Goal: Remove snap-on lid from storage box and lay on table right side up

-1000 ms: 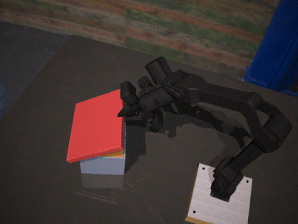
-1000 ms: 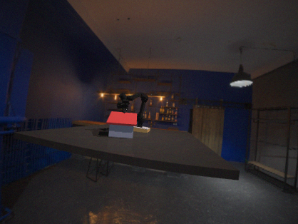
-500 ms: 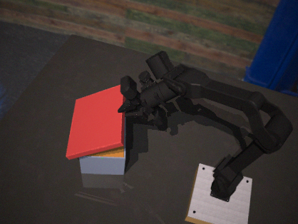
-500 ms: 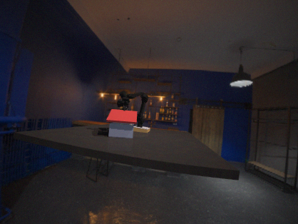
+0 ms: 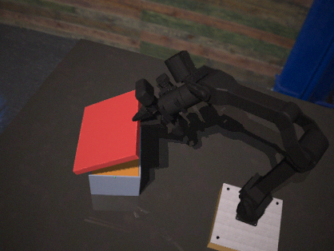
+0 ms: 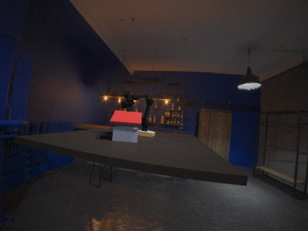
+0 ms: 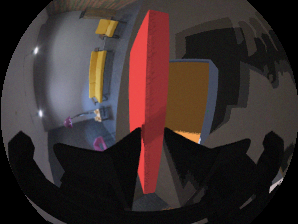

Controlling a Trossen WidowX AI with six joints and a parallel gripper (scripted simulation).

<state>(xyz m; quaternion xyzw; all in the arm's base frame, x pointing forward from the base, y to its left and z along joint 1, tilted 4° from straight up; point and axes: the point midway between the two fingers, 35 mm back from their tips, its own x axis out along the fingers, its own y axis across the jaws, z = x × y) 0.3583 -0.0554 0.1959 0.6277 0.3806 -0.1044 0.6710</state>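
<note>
Right now the red lid is 7 cm ahead of my gripper tip, 3 cm to the left of it and 4 cm below it. Also, from my gripper tip: grey-blue storage box: 5 cm ahead, 2 cm to the left, 18 cm below.
</note>
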